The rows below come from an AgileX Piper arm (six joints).
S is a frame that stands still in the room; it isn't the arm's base.
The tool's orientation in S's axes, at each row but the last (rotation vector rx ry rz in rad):
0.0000, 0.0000, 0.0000
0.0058, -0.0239, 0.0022
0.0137, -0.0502, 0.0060
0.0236, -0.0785, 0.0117
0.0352, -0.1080, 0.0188
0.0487, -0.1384, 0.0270
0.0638, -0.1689, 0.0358
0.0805, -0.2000, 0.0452
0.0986, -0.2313, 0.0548
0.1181, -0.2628, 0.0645
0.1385, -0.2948, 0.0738
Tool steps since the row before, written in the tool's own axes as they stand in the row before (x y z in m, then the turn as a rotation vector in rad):
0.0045, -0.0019, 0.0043, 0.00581, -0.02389, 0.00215
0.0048, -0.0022, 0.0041, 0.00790, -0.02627, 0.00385
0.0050, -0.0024, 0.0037, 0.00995, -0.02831, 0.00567
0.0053, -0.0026, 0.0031, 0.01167, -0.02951, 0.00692
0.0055, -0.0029, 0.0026, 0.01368, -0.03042, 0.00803
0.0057, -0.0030, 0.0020, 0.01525, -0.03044, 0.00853
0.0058, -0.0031, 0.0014, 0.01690, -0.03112, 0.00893
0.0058, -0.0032, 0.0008, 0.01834, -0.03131, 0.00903
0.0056, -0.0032, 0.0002, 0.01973, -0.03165, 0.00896
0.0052, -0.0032, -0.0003, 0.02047, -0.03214, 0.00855
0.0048, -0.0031, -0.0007, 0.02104, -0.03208, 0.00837
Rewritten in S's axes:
0.0045, -0.0019, 0.0043, 0.00581, -0.02389, 0.00215
0.0047, -0.0022, 0.0042, 0.00787, -0.02628, 0.00389
0.0048, -0.0024, 0.0039, 0.00983, -0.02833, 0.00578
0.0051, -0.0026, 0.0034, 0.01146, -0.02954, 0.00713
0.0052, -0.0029, 0.0031, 0.01336, -0.03046, 0.00842
0.0055, -0.0030, 0.0026, 0.01485, -0.03046, 0.00913
0.0056, -0.0030, 0.0022, 0.01643, -0.03112, 0.00976
0.0057, -0.0030, 0.0017, 0.01784, -0.03126, 0.01013
0.0056, -0.0030, 0.0012, 0.01922, -0.03153, 0.01036
0.0053, -0.0029, 0.0007, 0.02008, -0.03193, 0.01011
0.0051, -0.0027, 0.0004, 0.02067, -0.03182, 0.01011

